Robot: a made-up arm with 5 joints. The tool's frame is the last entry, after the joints.
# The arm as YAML. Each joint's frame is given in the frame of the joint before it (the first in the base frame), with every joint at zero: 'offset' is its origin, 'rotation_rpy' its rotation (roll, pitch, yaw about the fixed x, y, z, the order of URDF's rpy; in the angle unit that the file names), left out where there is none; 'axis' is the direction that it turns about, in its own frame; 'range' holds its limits. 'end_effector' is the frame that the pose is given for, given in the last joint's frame.
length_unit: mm
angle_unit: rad
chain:
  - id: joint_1
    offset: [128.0, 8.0, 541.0]
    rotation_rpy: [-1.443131, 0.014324, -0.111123]
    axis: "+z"
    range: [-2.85, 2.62]
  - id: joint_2
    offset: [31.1, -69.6, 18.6]
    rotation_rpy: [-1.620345, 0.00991, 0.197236]
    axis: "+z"
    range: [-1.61, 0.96]
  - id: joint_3
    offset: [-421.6, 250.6, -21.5]
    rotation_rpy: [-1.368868, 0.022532, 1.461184]
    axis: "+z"
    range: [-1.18, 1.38]
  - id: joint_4
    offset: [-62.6, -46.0, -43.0]
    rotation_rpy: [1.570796, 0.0, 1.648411]
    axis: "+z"
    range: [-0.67, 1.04]
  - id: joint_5
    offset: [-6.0, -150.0, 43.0]
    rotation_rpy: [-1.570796, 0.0, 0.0]
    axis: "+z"
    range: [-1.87, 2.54]
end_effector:
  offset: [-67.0, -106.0, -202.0]
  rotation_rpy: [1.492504, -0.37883, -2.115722]
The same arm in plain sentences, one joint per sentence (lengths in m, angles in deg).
The arm has five revolute joints in a row. What follows holds with every joint at zero, and every direction is one of the base frame's. The first joint lies 0.1280 m along +x and 0.0080 m along +y and 0.5410 m along +z from the base frame's origin and rotates about the direction (0.111805, 0.985542, 0.127305), from -163.29 to 150.11 deg. The second joint lies 0.0330 m along +x and 0.0060 m along +y and 0.0709 m along +z from the first joint and rotates about the direction (-0.200508, 0.098404, -0.974738), from -92.25 to 55.00 deg. The third joint lies 0.4340 m along -x and 0.2110 m along -y and 0.0900 m along +z from the second joint and rotates about -x, from -67.61 to 79.07 deg. The fourth joint lies 0.0430 m along +x and 0.0660 m along +y and 0.0410 m along -z from the third joint and rotates about -y, from -38.39 to 59.59 deg. The fifth joint lies 0.1500 m along +x and 0.0430 m along -y and 0.0060 m along -z from the fourth joint and rotates about -x, from -107.14 to 145.53 deg. The tool frame, which is the frame that the pose is given for, lies 0.2020 m along +x and 0.1060 m along -y and 0.0670 m along -z from the fifth joint; its axes are the base frame's turned by roll 162.88, pitch 28.79 and yaw -114.96 deg (as in URDF: about the fixed x, then y, then z).
